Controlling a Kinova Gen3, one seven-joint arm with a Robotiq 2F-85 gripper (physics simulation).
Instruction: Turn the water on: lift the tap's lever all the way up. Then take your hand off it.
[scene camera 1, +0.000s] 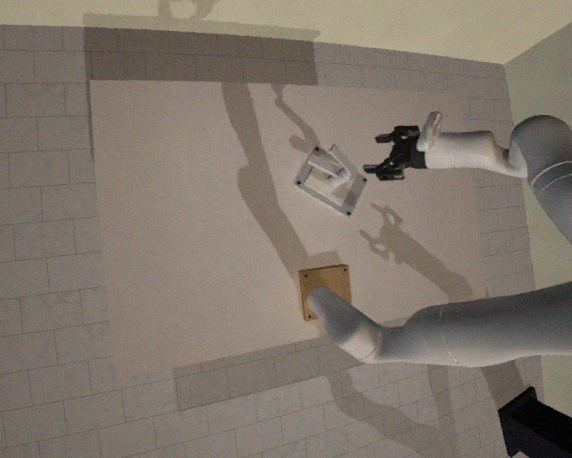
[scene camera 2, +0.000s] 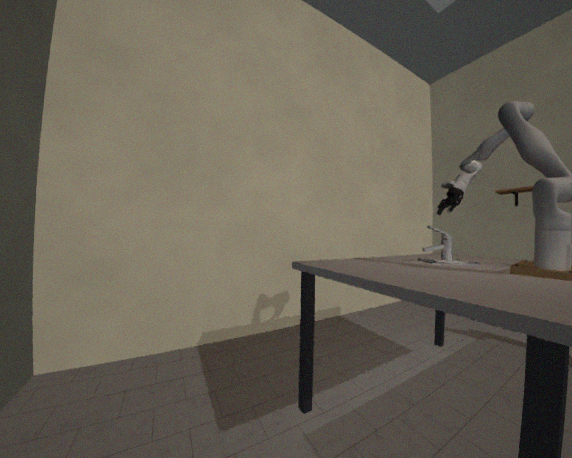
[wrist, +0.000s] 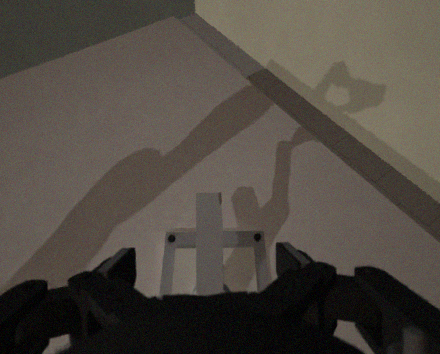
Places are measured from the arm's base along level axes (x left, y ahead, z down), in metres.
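Pixels of known places: gripper, fingertip midpoint: (scene camera 1: 370, 153) (scene camera 2: 443, 213) (wrist: 206, 260); arm's base at its link origin: (scene camera 1: 320, 299) (scene camera 2: 550, 267).
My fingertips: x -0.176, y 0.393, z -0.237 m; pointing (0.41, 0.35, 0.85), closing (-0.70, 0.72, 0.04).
Observation:
For each thing: its top centre in the pictures, then the offset to it from my fingertips. Level surfaces: height alone.
- square frame base at its top centre: (wrist: 214, 310) (scene camera 1: 333, 181) (scene camera 2: 446, 260) dx -0.009, dy -0.014, dz +0.257 m
- spout at its top centre: (scene camera 1: 326, 163) (scene camera 2: 433, 244) dx +0.040, dy +0.036, dz +0.170 m
- large pale table at its surface level: dz +0.269 m
The tap is pale grey and stands on a square frame base (scene camera 1: 322, 200) (wrist: 245, 239). Its upright body (scene camera 2: 446, 250) carries a lever (scene camera 1: 341, 159) (scene camera 2: 438, 230) (wrist: 209, 240) on top, which slopes upward to its free end in scene camera 2. The spout (scene camera 1: 322, 164) (scene camera 2: 433, 248) sits below the lever. My gripper (scene camera 1: 373, 153) (scene camera 2: 445, 211) (wrist: 206, 260) is open and empty. It hangs above the tap, apart from the lever, with clear air between them in scene camera 2. The lever shows between the spread fingers in the wrist view, farther off; its near end is hidden by the gripper.
The tap stands on a large pale table (scene camera 1: 175, 200) (scene camera 2: 400, 272). My arm's base is on a wooden block (scene camera 1: 327, 275) (scene camera 2: 525, 270). A wooden shelf (scene camera 2: 514, 191) is on the wall behind. A black object (scene camera 1: 540, 425) is at the lower right in scene camera 1.

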